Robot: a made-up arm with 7 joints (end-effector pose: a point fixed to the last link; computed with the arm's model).
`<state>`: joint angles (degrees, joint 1 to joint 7).
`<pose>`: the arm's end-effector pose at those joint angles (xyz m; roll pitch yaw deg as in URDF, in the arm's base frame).
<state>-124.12 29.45 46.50 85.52 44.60 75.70 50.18</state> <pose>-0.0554 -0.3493 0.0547 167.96 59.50 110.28</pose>
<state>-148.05 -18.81 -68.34 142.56 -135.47 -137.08 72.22</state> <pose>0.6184 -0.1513 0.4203 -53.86 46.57 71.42</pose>
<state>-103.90 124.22 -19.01 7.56 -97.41 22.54 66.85</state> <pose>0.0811 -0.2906 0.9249 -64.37 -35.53 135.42</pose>
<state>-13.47 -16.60 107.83 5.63 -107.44 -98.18 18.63</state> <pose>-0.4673 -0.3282 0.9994 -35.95 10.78 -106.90</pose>
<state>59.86 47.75 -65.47 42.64 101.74 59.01 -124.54</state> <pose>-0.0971 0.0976 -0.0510 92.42 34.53 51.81</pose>
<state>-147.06 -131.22 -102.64 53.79 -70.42 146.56 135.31</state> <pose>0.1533 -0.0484 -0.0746 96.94 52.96 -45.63</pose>
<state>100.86 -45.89 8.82 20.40 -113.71 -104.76 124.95</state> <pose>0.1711 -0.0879 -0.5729 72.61 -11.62 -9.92</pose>
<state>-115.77 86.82 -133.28 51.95 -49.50 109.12 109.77</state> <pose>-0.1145 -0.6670 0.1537 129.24 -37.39 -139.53</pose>
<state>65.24 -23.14 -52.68 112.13 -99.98 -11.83 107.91</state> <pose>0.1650 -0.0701 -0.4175 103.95 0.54 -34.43</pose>
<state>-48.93 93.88 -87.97 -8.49 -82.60 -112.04 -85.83</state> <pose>-0.0247 -0.2665 -0.0741 165.81 -27.81 0.61</pose>
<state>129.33 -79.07 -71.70 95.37 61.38 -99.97 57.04</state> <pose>0.4764 -0.6599 0.5939 -100.03 -52.58 142.16</pose>
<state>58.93 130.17 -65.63 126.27 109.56 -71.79 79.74</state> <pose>0.5185 0.1674 0.1824 175.96 -12.85 -52.65</pose>
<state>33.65 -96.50 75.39 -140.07 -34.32 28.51 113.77</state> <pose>-0.7635 -0.8195 -0.2324 155.27 12.93 116.11</pose>
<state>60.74 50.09 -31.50 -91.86 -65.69 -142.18 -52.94</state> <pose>-0.0075 -0.5888 -0.0699 -119.19 8.79 -170.50</pose>
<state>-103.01 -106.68 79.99 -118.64 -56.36 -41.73 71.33</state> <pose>-0.0409 -1.2134 0.5979 -5.51 33.66 6.50</pose>
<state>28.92 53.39 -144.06 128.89 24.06 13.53 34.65</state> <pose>-0.1353 0.2097 0.5993 -34.19 29.58 164.35</pose>
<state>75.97 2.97 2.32 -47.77 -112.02 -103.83 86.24</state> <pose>0.1497 -0.5259 -0.5622 101.84 -14.87 -125.56</pose>
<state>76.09 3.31 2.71 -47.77 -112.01 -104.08 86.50</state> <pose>0.1452 -0.5261 -0.5646 101.31 -15.10 -125.59</pose>
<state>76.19 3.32 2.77 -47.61 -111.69 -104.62 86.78</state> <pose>0.1454 -0.5222 -0.5679 100.58 -15.04 -124.88</pose>
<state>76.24 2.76 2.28 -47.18 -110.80 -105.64 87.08</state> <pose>0.1530 -0.5111 -0.5732 99.48 -14.44 -122.93</pose>
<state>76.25 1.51 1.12 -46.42 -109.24 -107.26 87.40</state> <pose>0.1694 -0.4906 -0.5801 98.04 -13.17 -119.45</pose>
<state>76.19 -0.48 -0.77 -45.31 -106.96 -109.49 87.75</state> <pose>0.1931 -0.4585 -0.5876 96.37 -11.16 -114.38</pose>
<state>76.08 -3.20 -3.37 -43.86 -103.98 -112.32 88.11</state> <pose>0.2219 -0.4133 -0.5941 94.71 -8.42 -107.75</pose>
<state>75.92 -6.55 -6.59 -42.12 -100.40 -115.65 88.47</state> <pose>0.2509 -0.3546 -0.5974 93.35 -5.06 -99.75</pose>
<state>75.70 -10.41 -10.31 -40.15 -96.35 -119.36 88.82</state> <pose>0.2746 -0.2840 -0.5954 92.54 -1.30 -90.60</pose>
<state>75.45 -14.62 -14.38 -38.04 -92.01 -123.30 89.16</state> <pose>0.2886 -0.2051 -0.5867 92.50 2.54 -80.60</pose>
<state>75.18 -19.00 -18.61 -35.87 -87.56 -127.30 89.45</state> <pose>0.2896 -0.1234 -0.5710 93.30 6.14 -70.06</pose>
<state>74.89 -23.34 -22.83 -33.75 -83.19 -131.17 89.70</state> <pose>0.2772 -0.0455 -0.5496 94.83 9.18 -59.47</pose>
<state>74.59 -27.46 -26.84 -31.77 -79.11 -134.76 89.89</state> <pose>0.2541 0.0233 -0.5245 96.87 11.48 -49.30</pose>
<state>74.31 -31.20 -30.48 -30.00 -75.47 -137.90 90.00</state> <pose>0.2249 0.0797 -0.4984 99.15 13.01 -40.04</pose>
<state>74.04 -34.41 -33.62 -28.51 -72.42 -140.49 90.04</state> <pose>0.1945 0.1229 -0.4737 101.36 13.86 -32.16</pose>
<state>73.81 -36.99 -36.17 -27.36 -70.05 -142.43 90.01</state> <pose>0.1680 0.1537 -0.4523 103.31 14.23 -25.99</pose>
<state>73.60 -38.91 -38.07 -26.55 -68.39 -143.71 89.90</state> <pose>0.1478 0.1742 -0.4355 104.87 14.35 -21.62</pose>
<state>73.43 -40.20 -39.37 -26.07 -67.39 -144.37 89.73</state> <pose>0.1352 0.1869 -0.4233 106.04 14.36 -18.98</pose>
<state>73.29 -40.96 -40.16 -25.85 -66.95 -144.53 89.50</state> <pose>0.1298 0.1941 -0.4152 106.91 14.34 -17.74</pose>
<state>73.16 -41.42 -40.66 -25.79 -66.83 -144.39 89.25</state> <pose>0.1285 0.1982 -0.4094 107.57 14.35 -17.32</pose>
